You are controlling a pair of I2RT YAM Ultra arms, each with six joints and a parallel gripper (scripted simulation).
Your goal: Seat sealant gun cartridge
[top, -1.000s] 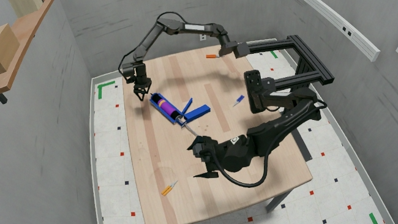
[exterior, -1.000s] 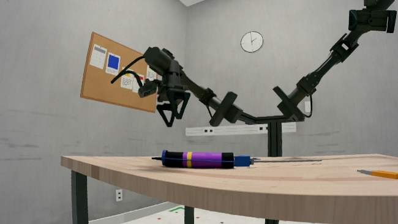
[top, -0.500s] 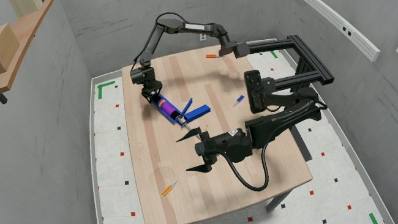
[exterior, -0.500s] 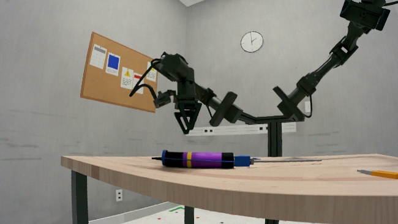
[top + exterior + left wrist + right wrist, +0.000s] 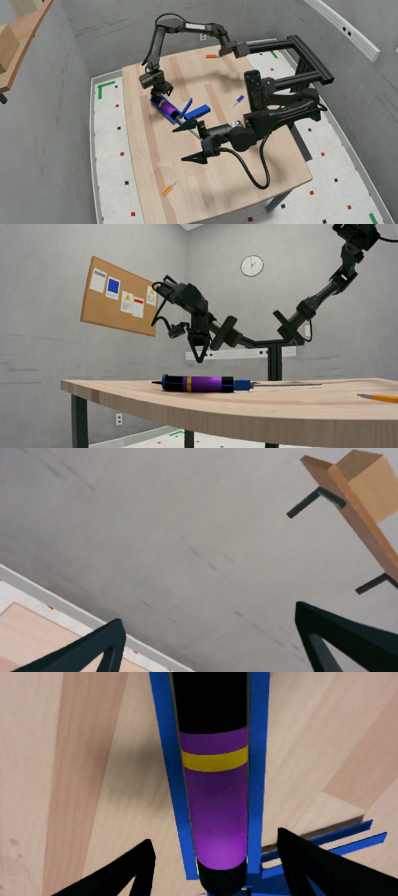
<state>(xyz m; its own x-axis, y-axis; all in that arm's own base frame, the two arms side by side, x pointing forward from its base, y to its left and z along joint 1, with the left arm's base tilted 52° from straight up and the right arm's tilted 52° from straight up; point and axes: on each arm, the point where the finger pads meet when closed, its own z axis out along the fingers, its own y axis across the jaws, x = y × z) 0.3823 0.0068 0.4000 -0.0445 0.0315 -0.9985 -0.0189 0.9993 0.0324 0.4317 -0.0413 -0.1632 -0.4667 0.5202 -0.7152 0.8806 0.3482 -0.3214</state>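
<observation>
My right gripper is now 1 cm short of the purple cartridge, 2 cm to the left of it and 8 cm above it. From my right hand the other things lie so: blue-handled tool: 41 cm behind, 8 cm to the left, 10 cm below; plunger rod: 12 cm behind, 24 cm to the left, 9 cm below; blue sealant gun: 10 cm behind, 12 cm to the left, 8 cm below.
</observation>
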